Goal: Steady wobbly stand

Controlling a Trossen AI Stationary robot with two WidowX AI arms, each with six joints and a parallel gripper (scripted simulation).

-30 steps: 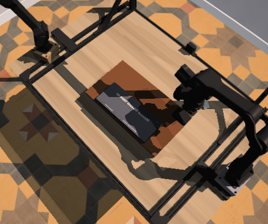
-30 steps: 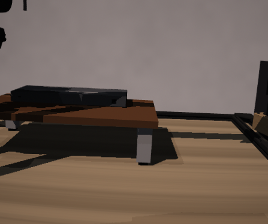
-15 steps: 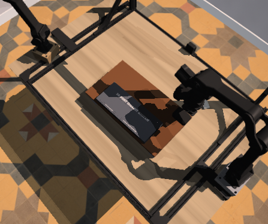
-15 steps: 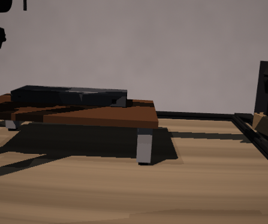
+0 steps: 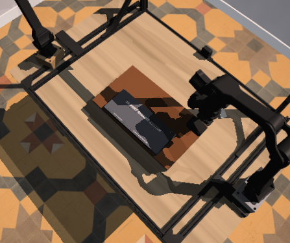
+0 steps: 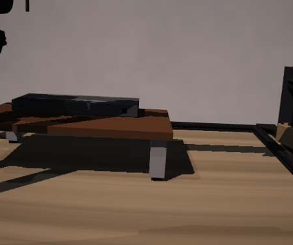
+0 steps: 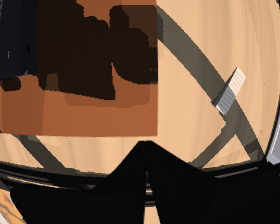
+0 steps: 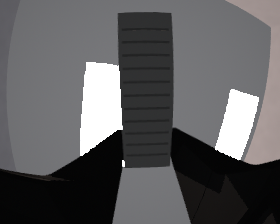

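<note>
My right gripper is now 30 mm to the left of the white wedge, 30 mm below it and 10 mm past it. The rest, counted from my right hand: stand: 820 mm below, 560 mm to the left, 20 mm behind; network switch: 760 mm below, 560 mm to the left, 30 mm ahead.
</note>
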